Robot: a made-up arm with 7 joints.
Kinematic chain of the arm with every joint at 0, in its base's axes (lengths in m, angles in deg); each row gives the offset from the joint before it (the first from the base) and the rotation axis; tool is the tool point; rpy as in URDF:
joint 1: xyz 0 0 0.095 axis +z
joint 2: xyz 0 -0.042 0.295 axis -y
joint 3: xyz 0 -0.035 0.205 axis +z
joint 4: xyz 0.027 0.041 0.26 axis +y
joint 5: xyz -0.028 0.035 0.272 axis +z
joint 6: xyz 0 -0.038 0.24 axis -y
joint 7: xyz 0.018 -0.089 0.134 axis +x
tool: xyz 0 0 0 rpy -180 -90 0
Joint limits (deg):
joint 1: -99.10..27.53
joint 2: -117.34..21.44
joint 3: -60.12..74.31
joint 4: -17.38..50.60
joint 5: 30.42..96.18
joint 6: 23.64..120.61
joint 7: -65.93..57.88
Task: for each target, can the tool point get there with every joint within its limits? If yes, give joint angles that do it. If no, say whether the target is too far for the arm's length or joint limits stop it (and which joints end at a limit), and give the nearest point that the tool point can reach.
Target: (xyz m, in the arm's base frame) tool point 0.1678 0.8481 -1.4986
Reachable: no: too far | nearest point 0.3208 0.3902 -0.4386 | short by 1.165 m
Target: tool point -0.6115 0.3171 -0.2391
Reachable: no: joint limits stop it (at a limit: joint 1, joint 2, joint 4, joint 5) | nearest point -0.4428 -0.3740 -0.2238 | short by 0.712 m
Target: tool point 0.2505 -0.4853 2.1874
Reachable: no: too far | nearest point 0.1500 -0.2905 1.4659 | short by 0.754 m
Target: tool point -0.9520 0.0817 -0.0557
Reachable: no: joint limits stop it (at a limit: joint 1, joint 2, joint 3, joint 4, joint 5) | nearest point -0.6259 -0.4470 -0.1405 | short by 0.627 m
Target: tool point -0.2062 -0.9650 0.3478
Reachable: yes | joints -88.90 -86.20 -18.36 20.28 37.50 101.87 28.64
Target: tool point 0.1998 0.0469 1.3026
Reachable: yes | joints -5.66 5.49 45.57 29.21 64.96 101.25 40.28
